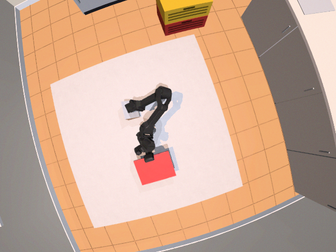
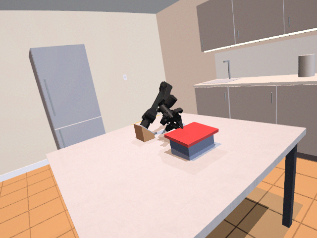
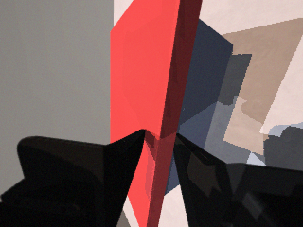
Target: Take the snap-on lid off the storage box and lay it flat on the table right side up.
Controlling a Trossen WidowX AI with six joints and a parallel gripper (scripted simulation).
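The red lid is 80 mm ahead of my gripper tip and 10 mm to the right of it. Also, from my gripper tip: blue-grey storage box 70 mm ahead, 10 mm to the right, 60 mm below.
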